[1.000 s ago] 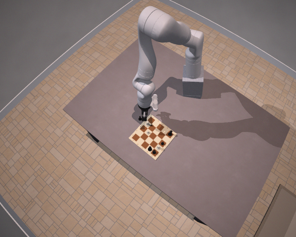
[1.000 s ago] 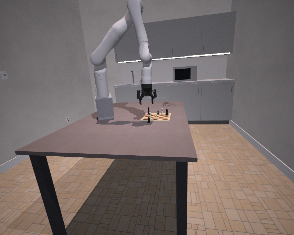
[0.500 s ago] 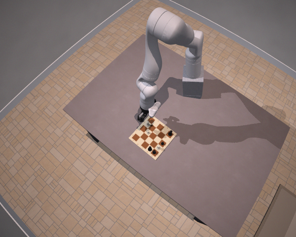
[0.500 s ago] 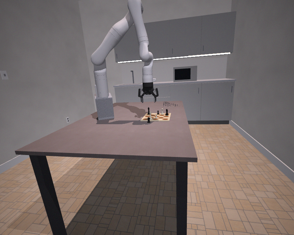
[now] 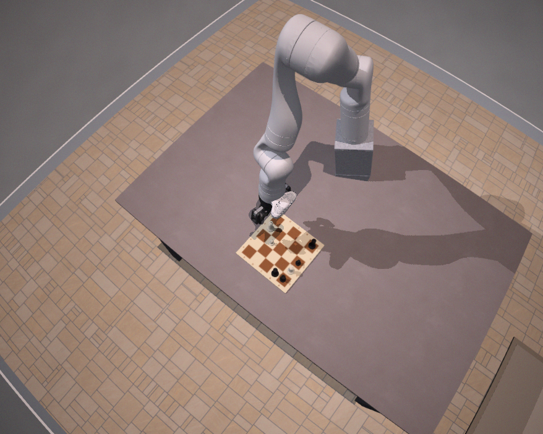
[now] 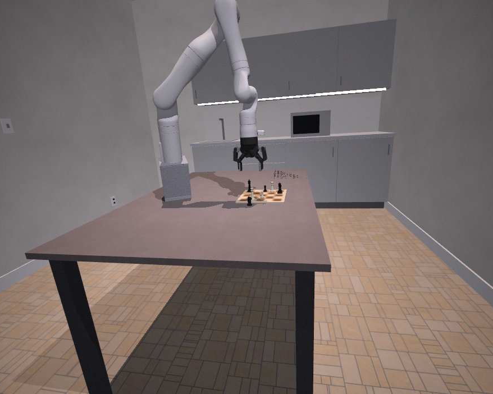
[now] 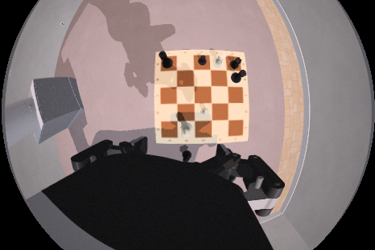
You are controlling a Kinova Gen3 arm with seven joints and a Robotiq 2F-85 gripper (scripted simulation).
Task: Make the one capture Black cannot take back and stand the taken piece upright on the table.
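Right now the chessboard is 140 mm below my hand, 70 mm to the left of it and 50 mm ahead of it. Also, from my hand: black pawn: 150 mm to the left, 130 mm below, 70 mm ahead.
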